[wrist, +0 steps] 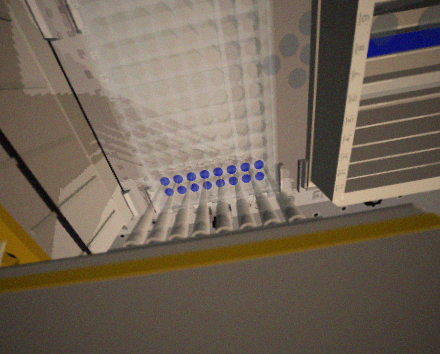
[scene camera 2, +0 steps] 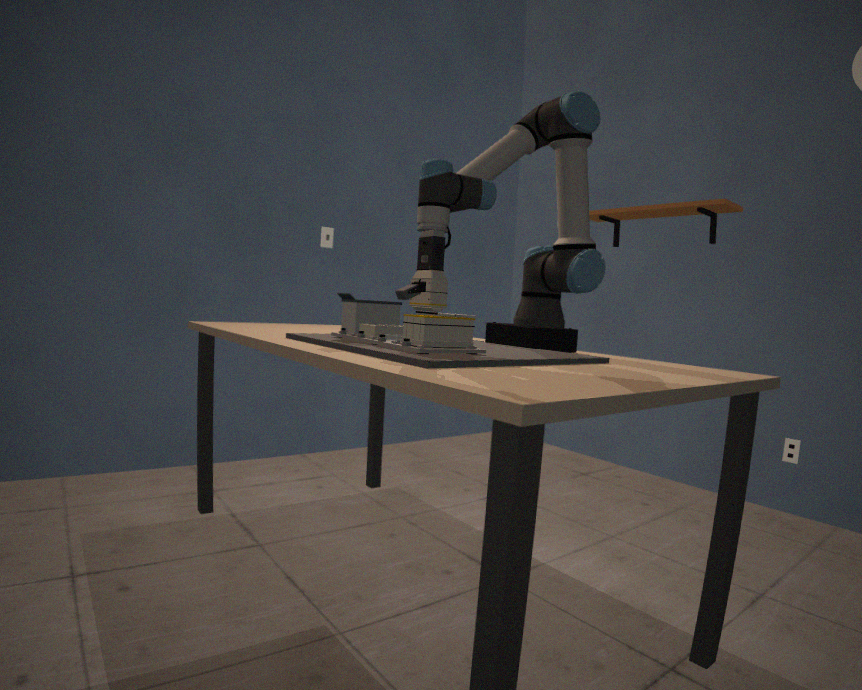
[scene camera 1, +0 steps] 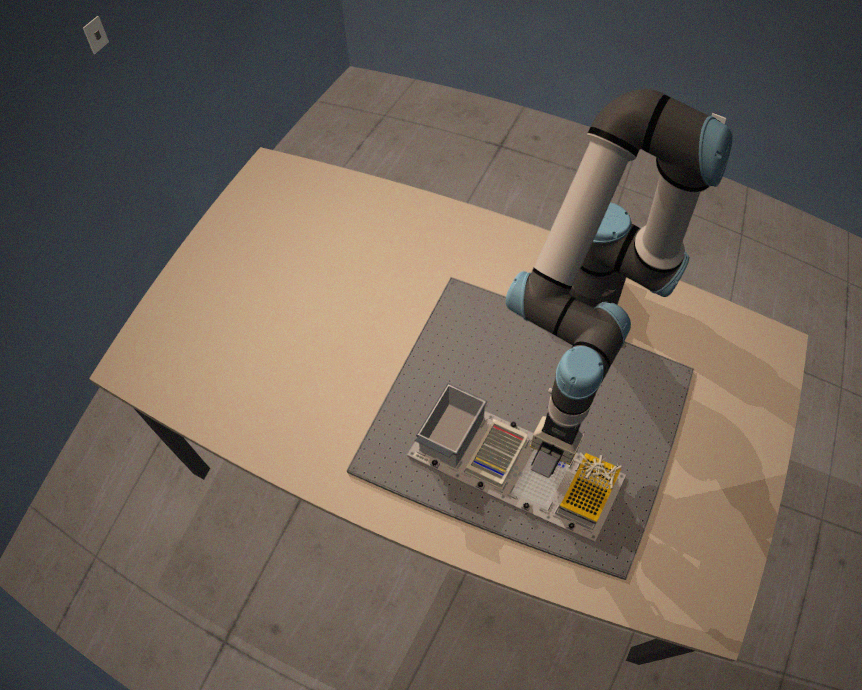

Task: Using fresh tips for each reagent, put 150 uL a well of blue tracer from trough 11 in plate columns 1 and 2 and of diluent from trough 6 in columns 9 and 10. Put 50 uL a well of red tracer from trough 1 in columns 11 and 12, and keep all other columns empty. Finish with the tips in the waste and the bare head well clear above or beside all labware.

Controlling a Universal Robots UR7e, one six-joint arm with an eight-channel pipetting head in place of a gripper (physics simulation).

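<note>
The pipetting head [scene camera 1: 557, 434] [scene camera 2: 428, 307] [wrist: 215, 212] is low over the plate's end. Eight pale tips [wrist: 223, 212] show below it in the wrist view, their lower ends close to the blue wells; contact cannot be told. The clear plate [scene camera 1: 532, 491] [wrist: 175, 70] has two adjacent columns of blue wells [wrist: 218, 172] at that end; its other visible wells look colourless. The reservoir [scene camera 1: 470, 471] [wrist: 330, 170] beside it shows a red strip [scene camera 1: 508, 431], a yellow strip and a blue strip [scene camera 1: 489, 469] [wrist: 402, 42]. The yellow-topped tip rack [scene camera 1: 585, 512] [scene camera 2: 439, 331] [wrist: 17, 235] has many dark, empty-looking holes.
A grey open waste bin [scene camera 1: 439, 448] [scene camera 2: 370, 316] stands beyond the reservoir. White tips [scene camera 1: 602, 471] lie in a tangle at the tip rack's end nearest the arm. The labware stands in a row on a pale base plate with black knobs, on a dark perforated board [scene camera 1: 402, 402].
</note>
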